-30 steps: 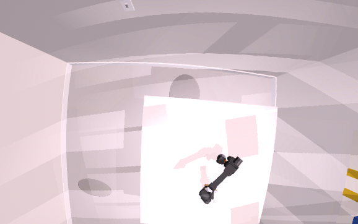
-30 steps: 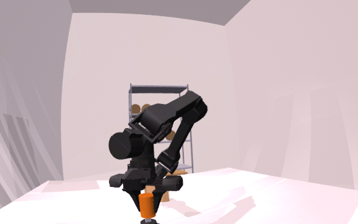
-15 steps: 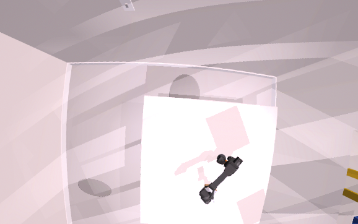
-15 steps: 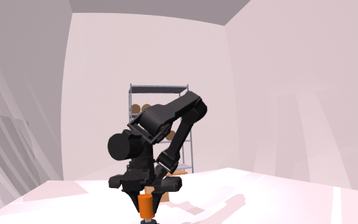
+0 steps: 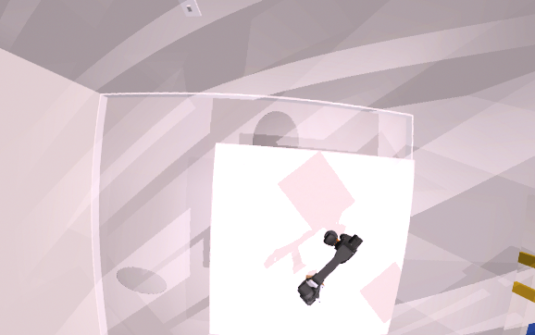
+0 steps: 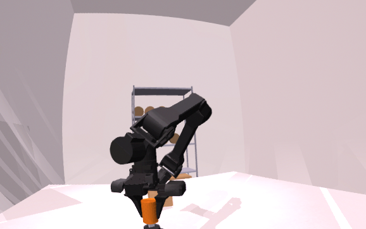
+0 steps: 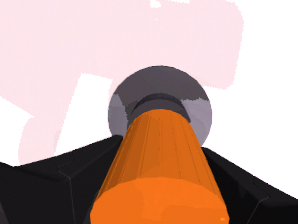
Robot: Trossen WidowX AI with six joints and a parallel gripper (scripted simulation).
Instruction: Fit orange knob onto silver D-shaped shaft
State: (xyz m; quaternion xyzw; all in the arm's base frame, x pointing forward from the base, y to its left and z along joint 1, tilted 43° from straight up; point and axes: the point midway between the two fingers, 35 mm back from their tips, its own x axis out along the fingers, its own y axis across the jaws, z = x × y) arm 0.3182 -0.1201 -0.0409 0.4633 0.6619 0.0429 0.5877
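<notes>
My gripper tip is now 30 mm below the orange knob. From my gripper tip the other things lie so: silver shaft: 40 mm below.
</notes>
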